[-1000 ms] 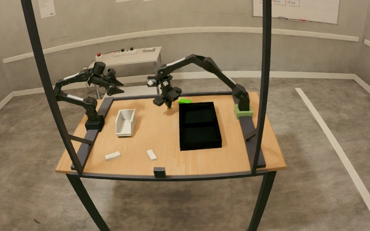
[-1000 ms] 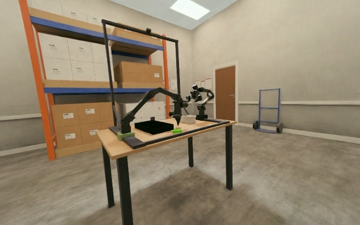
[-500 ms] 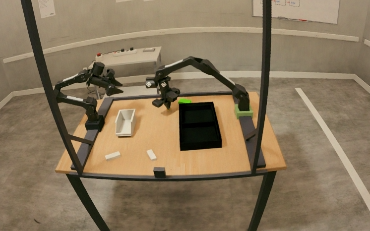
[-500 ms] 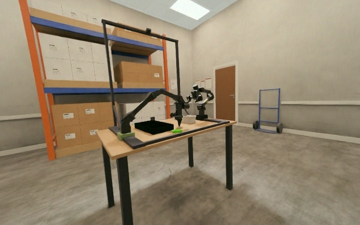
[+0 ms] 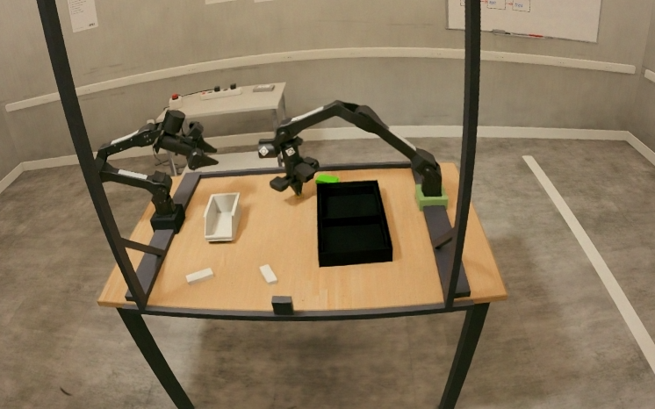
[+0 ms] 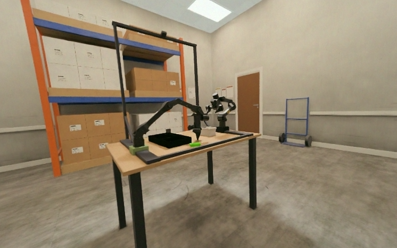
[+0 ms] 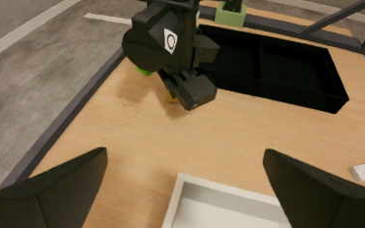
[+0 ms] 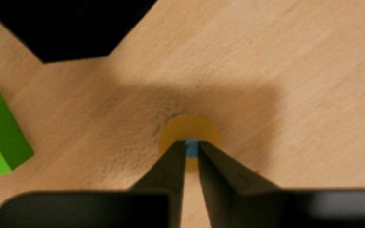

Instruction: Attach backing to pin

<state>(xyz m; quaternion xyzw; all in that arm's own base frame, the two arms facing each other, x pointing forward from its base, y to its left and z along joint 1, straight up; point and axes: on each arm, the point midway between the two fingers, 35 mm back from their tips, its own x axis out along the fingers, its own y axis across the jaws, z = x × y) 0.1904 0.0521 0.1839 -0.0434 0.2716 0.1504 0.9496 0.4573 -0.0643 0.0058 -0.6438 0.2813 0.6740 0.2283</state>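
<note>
My left gripper is now 28 cm to the left of the round pin, 23 cm above it and 7 cm short of it. Also, from my left hand: white bin 20 cm below, 7 cm behind, 2 cm to the right; then black tray 44 cm to the right, 22 cm below, 12 cm behind.
</note>
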